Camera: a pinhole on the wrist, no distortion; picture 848 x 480 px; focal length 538.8 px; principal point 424.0 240.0 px. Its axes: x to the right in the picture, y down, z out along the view. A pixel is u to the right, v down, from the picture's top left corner.
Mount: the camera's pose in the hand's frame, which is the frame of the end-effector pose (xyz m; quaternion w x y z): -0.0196 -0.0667 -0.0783 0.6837 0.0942 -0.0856 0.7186
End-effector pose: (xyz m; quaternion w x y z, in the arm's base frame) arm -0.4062 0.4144 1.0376 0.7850 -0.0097 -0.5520 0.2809
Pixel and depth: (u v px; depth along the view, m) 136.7 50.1 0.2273
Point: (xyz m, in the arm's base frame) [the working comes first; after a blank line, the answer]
In the camera's frame: -0.1212 -0.0801 0.2273

-0.3843 0.2140 1.2184
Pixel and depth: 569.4 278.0 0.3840
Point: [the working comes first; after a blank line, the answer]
In the camera's frame: 0.1036 0.0271 0.3840

-0.6675 0.2456 1.1450
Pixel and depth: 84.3 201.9 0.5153
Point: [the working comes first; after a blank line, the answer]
In the camera's frame: -0.3249 -0.0364 0.5153

-0.4725 -0.0947 1.3709
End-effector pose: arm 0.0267 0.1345 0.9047 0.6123 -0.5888 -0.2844 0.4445
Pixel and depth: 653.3 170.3 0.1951
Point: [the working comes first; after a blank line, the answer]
In the camera's frame: 0.0830 -0.0252 0.1951

-0.0782 0.2036 0.9562
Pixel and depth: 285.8 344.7 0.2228
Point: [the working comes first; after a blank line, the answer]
In the camera's frame: -0.0571 0.0433 0.2228

-0.0677 0.1588 1.1079
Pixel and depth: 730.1 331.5 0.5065
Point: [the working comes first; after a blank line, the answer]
In the camera's frame: 0.2877 0.0860 0.5065

-0.4613 0.2579 0.9168
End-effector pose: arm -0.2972 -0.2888 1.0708 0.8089 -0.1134 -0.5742 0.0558
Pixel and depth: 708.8 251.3 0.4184
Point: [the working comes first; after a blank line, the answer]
In the camera's frame: 0.2212 0.0088 0.4184

-0.6661 -0.2101 1.1524
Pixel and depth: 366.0 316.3 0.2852
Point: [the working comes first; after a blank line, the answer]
In the camera's frame: -0.0307 0.0404 0.2852

-0.5008 -0.4426 1.1240
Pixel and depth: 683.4 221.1 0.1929
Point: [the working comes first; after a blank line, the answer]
In the camera's frame: 0.0929 -0.0068 0.1929

-0.4268 -0.3005 1.1060
